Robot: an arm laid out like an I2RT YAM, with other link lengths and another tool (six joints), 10 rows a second.
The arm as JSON. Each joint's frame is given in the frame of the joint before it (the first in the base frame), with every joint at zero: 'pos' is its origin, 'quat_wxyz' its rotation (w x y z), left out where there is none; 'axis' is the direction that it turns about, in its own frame. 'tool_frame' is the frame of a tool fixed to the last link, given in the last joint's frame.
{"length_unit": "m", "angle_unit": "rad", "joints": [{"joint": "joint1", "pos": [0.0, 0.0, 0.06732], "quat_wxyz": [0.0, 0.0, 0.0, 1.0], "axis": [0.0, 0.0, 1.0]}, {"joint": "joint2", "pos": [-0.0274, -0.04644, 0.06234], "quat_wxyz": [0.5, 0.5, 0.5, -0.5], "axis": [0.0, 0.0, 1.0]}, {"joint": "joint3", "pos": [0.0, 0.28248, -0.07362], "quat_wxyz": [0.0, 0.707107, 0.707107, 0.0], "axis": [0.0, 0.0, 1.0]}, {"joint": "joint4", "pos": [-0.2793, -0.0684, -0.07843], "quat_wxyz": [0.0, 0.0, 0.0, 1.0], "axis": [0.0, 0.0, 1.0]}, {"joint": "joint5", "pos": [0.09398, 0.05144, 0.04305], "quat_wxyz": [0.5, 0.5, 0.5, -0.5], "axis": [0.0, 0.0, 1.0]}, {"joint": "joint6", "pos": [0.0, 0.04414, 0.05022], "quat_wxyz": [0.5, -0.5, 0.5, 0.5], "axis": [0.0, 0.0, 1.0]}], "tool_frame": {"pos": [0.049, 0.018, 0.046], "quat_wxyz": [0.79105, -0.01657, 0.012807, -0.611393]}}
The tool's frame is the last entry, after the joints.
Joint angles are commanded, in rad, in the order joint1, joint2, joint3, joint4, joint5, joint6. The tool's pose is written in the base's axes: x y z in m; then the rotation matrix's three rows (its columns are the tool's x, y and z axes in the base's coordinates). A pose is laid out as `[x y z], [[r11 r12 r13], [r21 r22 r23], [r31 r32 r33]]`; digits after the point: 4 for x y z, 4 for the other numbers.
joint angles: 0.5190, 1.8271, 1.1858, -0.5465, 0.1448, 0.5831
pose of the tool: [0.4223 0.1878 0.1384], [[0.3016 0.8516 0.4287], [0.9347 -0.3528 0.0434], [0.1882 0.3876 -0.9024]]
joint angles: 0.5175, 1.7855, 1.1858, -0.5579, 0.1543, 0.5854
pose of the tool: [0.4206 0.1851 0.1557], [[0.3024 0.8369 0.4563], [0.9309 -0.3623 0.0476], [0.2051 0.4103 -0.8886]]
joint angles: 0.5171, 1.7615, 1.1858, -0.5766, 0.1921, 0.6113
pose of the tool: [0.4178 0.1789 0.1657], [[0.3344 0.8136 0.4756], [0.9217 -0.3876 0.0150], [0.1966 0.4334 -0.8795]]
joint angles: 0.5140, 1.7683, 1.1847, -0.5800, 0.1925, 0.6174
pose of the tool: [0.4178 0.1770 0.1620], [[0.3444 0.8144 0.4671], [0.9194 -0.3934 0.0081], [0.1903 0.4266 -0.8842]]
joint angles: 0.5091, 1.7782, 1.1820, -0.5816, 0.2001, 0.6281
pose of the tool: [0.4180 0.1735 0.1570], [[0.3621 0.8113 0.4590], [0.9147 -0.4040 -0.0076], [0.1793 0.4226 -0.8884]]
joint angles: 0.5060, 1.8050, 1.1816, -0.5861, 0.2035, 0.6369
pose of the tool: [0.4182 0.1715 0.1452], [[0.3778 0.8171 0.4354], [0.9126 -0.4080 -0.0261], [0.1563 0.4072 -0.8999]]
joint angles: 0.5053, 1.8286, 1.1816, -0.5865, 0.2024, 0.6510
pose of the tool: [0.4182 0.1707 0.1351], [[0.3931 0.8202 0.4157], [0.9082 -0.4168 -0.0365], [0.1434 0.3919 -0.9088]]
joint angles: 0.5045, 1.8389, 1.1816, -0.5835, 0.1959, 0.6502
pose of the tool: [0.4186 0.1712 0.1306], [[0.3926 0.8247 0.4072], [0.9088 -0.4157 -0.0342], [0.1411 0.3835 -0.9127]]
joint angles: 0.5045, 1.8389, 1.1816, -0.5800, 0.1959, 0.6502
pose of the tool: [0.4191 0.1714 0.1309], [[0.3921 0.8235 0.4100], [0.9086 -0.4164 -0.0327], [0.1438 0.3853 -0.9115]]
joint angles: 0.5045, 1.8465, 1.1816, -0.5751, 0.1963, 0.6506
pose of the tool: [0.4197 0.1718 0.1281], [[0.3929 0.8241 0.4080], [0.9086 -0.4162 -0.0342], [0.1416 0.3842 -0.9123]]
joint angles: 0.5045, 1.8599, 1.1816, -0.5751, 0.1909, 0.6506
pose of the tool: [0.4196 0.1722 0.1221], [[0.3933 0.8302 0.3951], [0.9096 -0.4141 -0.0354], [0.1342 0.3733 -0.9180]]
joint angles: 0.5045, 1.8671, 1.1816, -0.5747, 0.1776, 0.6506
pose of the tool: [0.4193 0.1732 0.1184], [[0.3912 0.8363 0.3841], [0.9101 -0.4135 -0.0266], [0.1366 0.3600 -0.9229]]
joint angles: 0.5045, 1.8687, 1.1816, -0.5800, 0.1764, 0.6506
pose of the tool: [0.4185 0.1729 0.1172], [[0.3917 0.8388 0.3780], [0.9106 -0.4124 -0.0286], [0.1319 0.3554 -0.9254]]
